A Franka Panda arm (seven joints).
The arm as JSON. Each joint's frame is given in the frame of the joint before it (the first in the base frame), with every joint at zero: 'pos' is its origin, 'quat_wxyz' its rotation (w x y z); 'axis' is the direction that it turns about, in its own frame. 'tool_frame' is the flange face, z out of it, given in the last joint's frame.
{
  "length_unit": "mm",
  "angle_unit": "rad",
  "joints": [
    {
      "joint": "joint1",
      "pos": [
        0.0,
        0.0,
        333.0
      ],
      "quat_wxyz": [
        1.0,
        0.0,
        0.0,
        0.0
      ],
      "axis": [
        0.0,
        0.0,
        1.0
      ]
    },
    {
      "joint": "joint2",
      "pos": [
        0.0,
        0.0,
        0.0
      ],
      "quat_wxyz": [
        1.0,
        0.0,
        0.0,
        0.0
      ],
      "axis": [
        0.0,
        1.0,
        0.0
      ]
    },
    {
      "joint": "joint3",
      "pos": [
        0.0,
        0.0,
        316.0
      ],
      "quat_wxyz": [
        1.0,
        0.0,
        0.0,
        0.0
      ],
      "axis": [
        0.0,
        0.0,
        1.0
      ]
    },
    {
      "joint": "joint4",
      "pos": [
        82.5,
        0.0,
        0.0
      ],
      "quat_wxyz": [
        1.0,
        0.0,
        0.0,
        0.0
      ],
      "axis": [
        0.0,
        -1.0,
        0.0
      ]
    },
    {
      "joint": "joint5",
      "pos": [
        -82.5,
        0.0,
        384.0
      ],
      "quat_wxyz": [
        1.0,
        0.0,
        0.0,
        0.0
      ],
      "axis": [
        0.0,
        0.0,
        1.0
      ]
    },
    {
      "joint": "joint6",
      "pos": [
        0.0,
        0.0,
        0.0
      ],
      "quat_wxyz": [
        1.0,
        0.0,
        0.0,
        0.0
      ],
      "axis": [
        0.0,
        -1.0,
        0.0
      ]
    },
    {
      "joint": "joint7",
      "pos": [
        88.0,
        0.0,
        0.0
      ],
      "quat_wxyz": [
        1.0,
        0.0,
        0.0,
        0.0
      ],
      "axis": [
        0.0,
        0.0,
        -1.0
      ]
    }
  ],
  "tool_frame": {
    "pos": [
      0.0,
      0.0,
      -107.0
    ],
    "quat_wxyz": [
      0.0,
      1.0,
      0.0,
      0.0
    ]
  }
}
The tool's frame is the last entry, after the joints.
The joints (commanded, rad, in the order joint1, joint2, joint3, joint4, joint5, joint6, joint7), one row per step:
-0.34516, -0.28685, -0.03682, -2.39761, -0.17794, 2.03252, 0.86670
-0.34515, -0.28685, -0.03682, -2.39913, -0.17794, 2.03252, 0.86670
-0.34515, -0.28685, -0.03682, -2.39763, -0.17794, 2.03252, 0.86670
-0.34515, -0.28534, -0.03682, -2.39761, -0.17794, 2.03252, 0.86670
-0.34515, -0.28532, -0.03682, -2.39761, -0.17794, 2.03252, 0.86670
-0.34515, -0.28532, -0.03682, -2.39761, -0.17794, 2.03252, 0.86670
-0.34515, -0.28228, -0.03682, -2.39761, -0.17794, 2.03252, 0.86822
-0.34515, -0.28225, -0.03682, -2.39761, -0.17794, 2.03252, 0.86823
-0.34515, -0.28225, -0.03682, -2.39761, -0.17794, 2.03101, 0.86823
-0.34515, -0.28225, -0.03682, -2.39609, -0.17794, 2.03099, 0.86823
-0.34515, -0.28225, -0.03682, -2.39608, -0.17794, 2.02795, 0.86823
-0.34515, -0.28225, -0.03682, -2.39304, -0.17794, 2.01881, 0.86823
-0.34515, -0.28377, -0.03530, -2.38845, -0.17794, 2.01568, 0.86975
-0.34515, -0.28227, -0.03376, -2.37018, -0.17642, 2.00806, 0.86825
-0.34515, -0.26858, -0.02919, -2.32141, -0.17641, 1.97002, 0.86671
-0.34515, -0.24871, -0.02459, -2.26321, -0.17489, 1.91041, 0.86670
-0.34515, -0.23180, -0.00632, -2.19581, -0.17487, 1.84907, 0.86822
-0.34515, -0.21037, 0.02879, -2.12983, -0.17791, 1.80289, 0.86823
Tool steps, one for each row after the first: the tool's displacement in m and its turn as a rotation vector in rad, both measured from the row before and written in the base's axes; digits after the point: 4 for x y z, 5 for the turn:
-0.0003, 0.0001, -0.0007, 0.00056, 0.00141, 0.00003
0.0003, -0.0001, 0.0007, -0.00056, -0.00139, -0.00002
0.0001, 0.0000, -0.0007, 0.00050, 0.00140, 0.00000
0.0000, 0.0000, 0.0000, 0.00001, 0.00002, 0.00000
0.0000, 0.0000, 0.0000, 0.00000, 0.00000, 0.00000
0.0002, -0.0001, -0.0013, 0.00084, 0.00269, -0.00150
0.0000, 0.0000, 0.0000, 0.00001, 0.00003, -0.00001
-0.0002, 0.0000, -0.0001, 0.00042, 0.00143, -0.00021
0.0003, -0.0001, 0.0007, -0.00056, -0.00139, -0.00002
-0.0003, 0.0001, -0.0002, 0.00085, 0.00288, -0.00043
-0.0004, -0.0001, 0.0007, 0.00144, 0.00585, -0.00133
0.0008, 0.0003, 0.0025, -0.00194, -0.00274, -0.00053
0.0035, -0.0008, 0.0070, -0.00308, -0.00850, 0.00093
0.0080, -0.0019, 0.0132, -0.00345, 0.00416, -0.00005
0.0076, -0.0020, 0.0131, 0.00275, 0.02082, -0.00554
0.0107, 0.0040, 0.0187, -0.00510, 0.01222, 0.00647
0.0148, 0.0121, 0.0171, -0.01218, 0.00526, 0.02784

